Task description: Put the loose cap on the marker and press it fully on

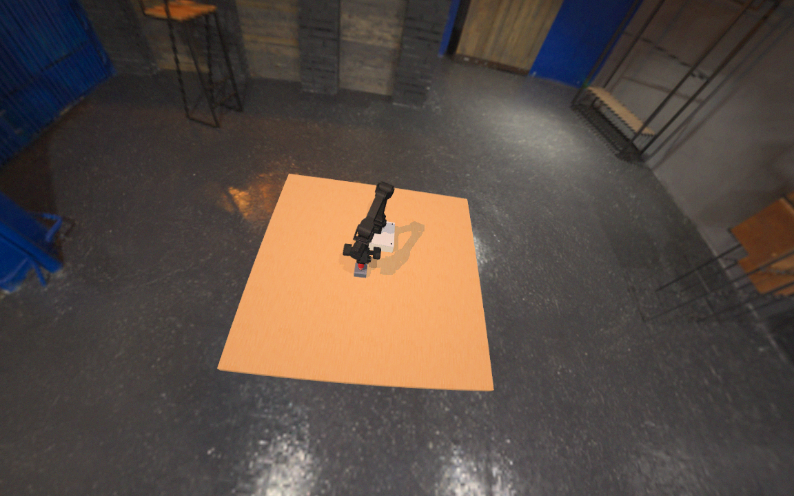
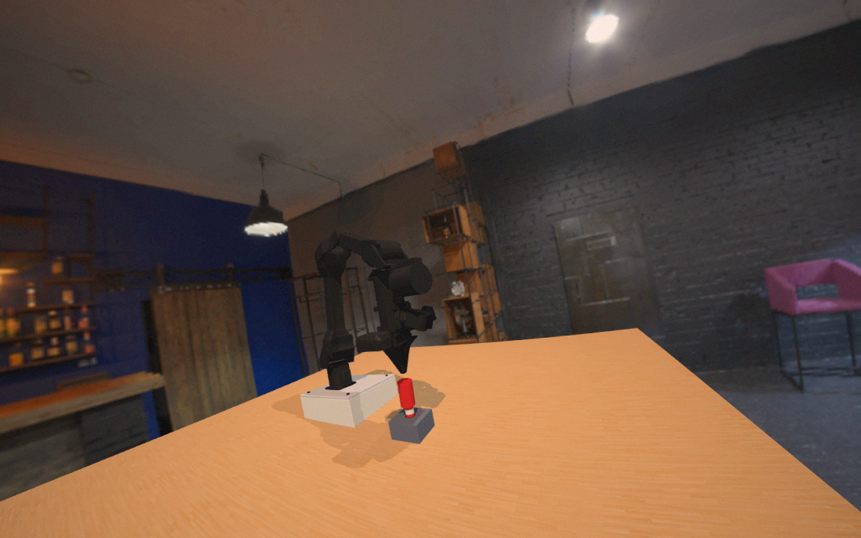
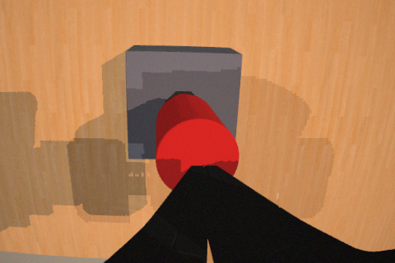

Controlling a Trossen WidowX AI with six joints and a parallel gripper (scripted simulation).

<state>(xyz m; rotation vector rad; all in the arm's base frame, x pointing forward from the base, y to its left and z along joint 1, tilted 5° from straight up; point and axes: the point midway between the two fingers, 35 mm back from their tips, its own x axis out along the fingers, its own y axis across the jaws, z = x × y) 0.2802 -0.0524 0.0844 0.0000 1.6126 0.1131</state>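
Right now the red cap is 4 cm below my gripper tip.
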